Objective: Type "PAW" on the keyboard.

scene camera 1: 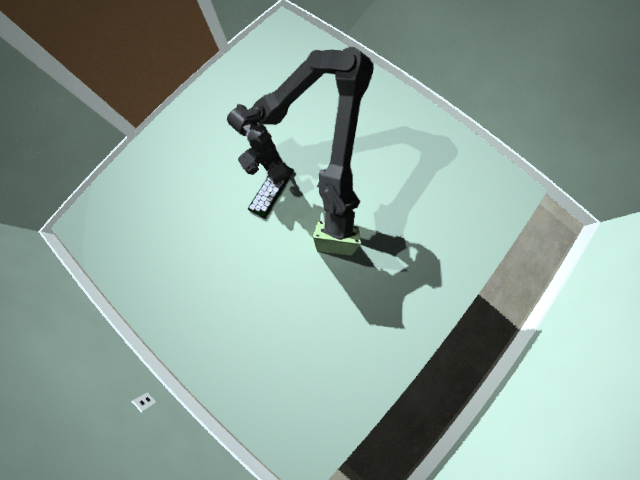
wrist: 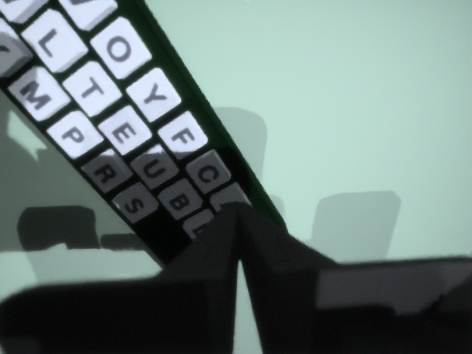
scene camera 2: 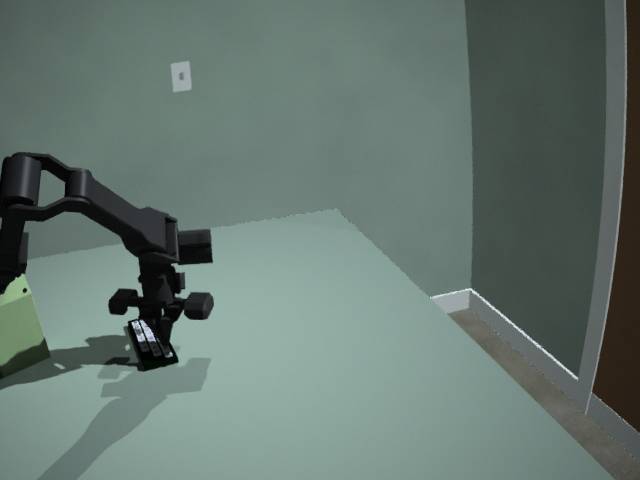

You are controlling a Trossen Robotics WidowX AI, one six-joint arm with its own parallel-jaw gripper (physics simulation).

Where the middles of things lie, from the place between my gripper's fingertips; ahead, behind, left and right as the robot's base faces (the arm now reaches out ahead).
Now: hand 20 mm past the dark green keyboard [scene camera 2: 148,346], 60 mm to the right of it and 10 mm above it.
